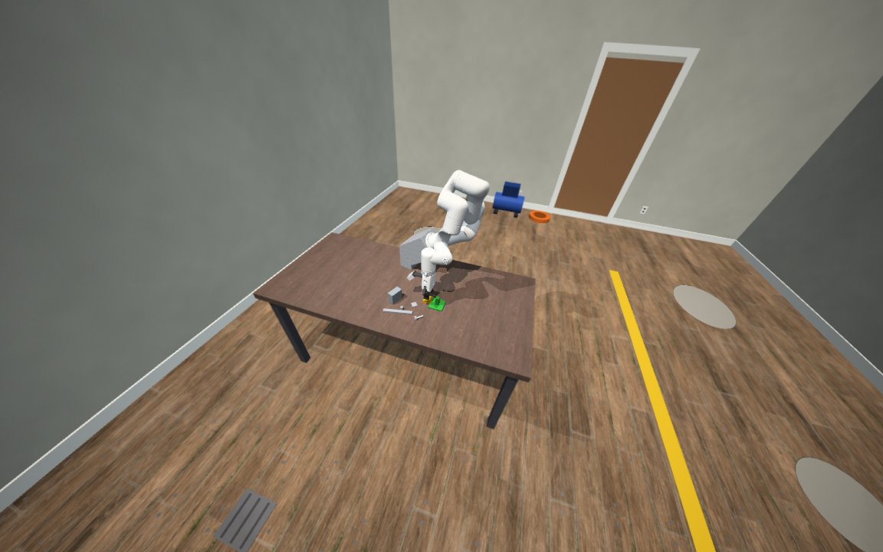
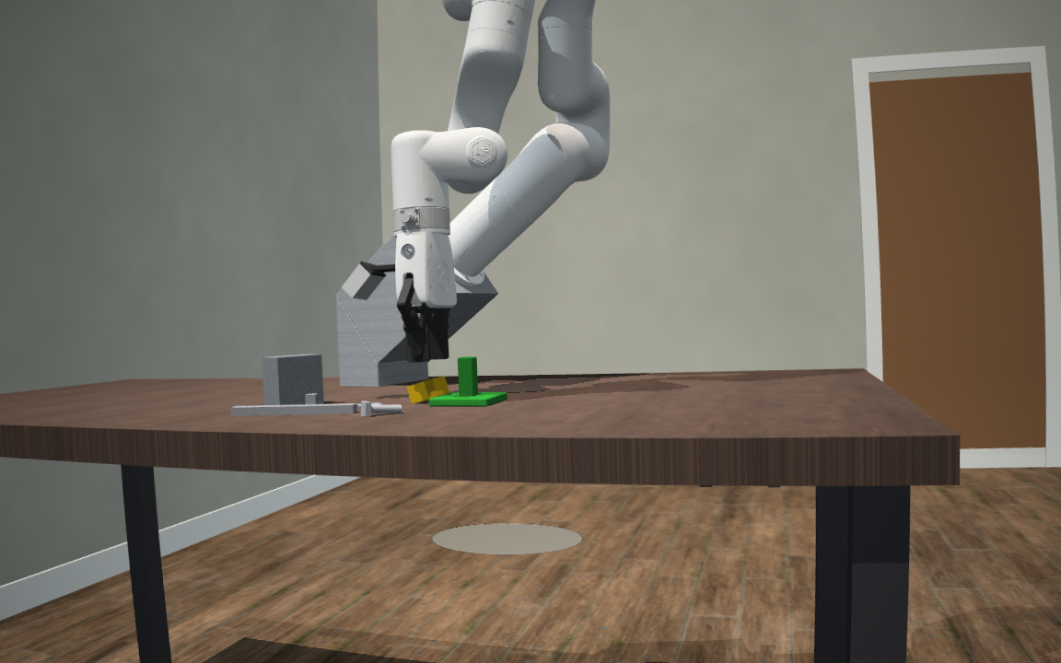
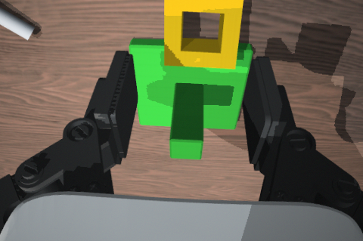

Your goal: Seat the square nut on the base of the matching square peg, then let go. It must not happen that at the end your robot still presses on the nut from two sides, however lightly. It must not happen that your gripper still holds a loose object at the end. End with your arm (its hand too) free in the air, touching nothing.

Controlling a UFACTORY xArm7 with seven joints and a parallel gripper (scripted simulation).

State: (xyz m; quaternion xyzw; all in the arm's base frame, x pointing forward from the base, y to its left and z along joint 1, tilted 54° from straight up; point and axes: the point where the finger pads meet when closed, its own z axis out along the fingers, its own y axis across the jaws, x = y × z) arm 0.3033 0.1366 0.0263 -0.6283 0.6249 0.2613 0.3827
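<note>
The small grey square tile lies 5 cm ahead of my hand, 6 cm to the right of it and 7 cm below it. Round my hand: grey bolt: 13 cm ahead, 7 cm below; then grey block: 6 cm ahead, 18 cm to the right, 4 cm below; then flat grey bar: 14 cm ahead, 12 cm to the right, 7 cm below.
</note>
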